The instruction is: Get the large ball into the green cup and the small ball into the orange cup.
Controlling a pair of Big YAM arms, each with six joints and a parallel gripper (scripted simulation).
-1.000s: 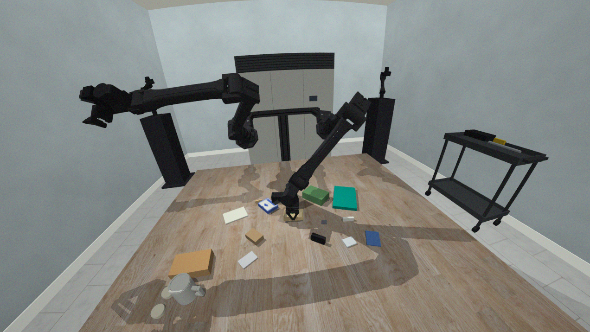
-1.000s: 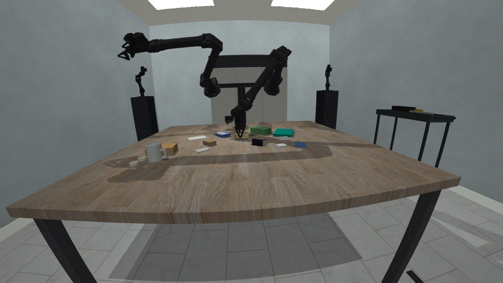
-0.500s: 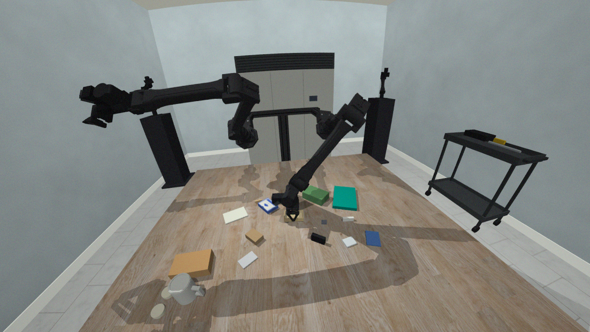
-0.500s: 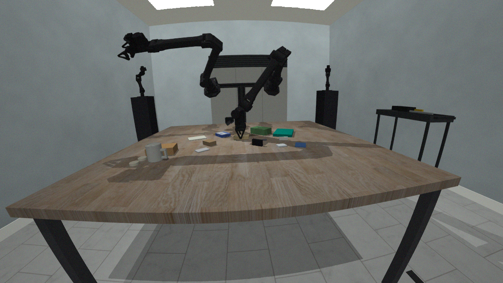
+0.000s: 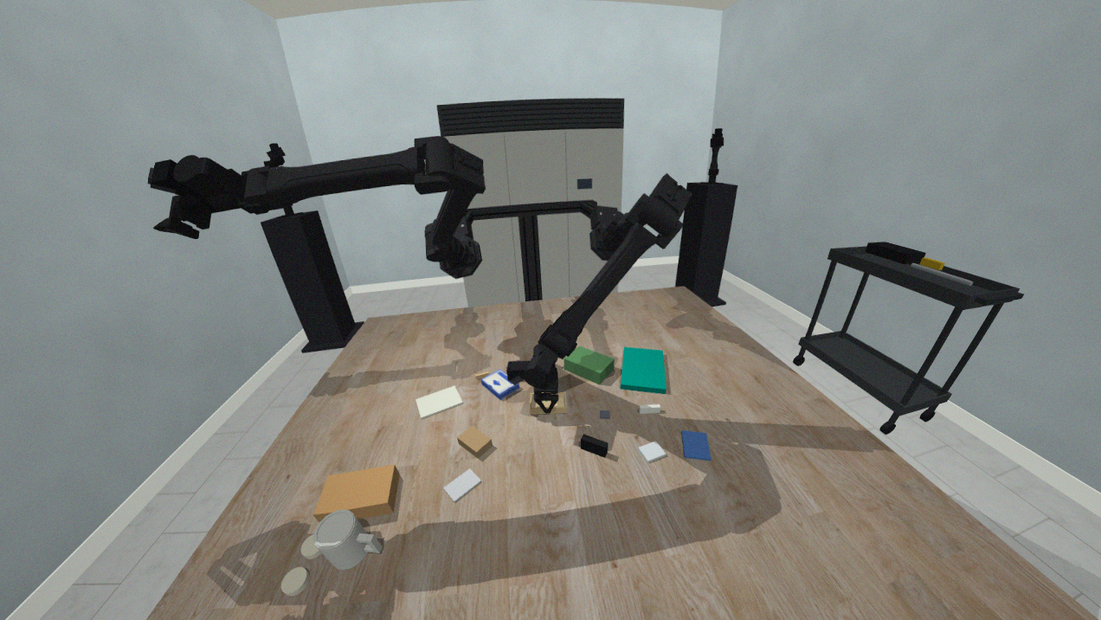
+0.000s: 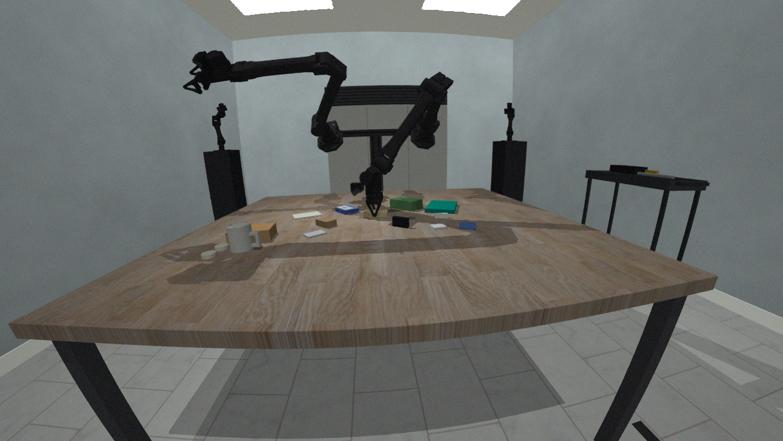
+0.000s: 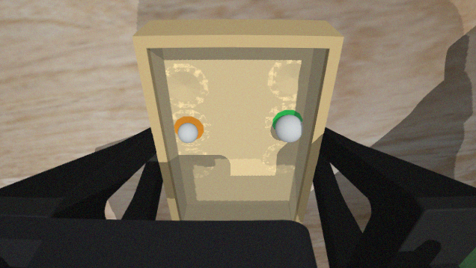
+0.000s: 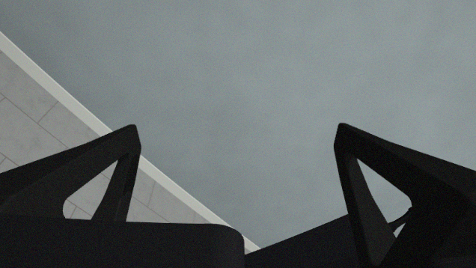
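Now: the covered wooden puzzle 10 mm below my left hand. Also, from my left hand: green block 140 mm behind, 170 mm to the left, 10 mm above; then black block 190 mm ahead, 80 mm to the left; then tan block 100 mm ahead, 220 mm to the right.
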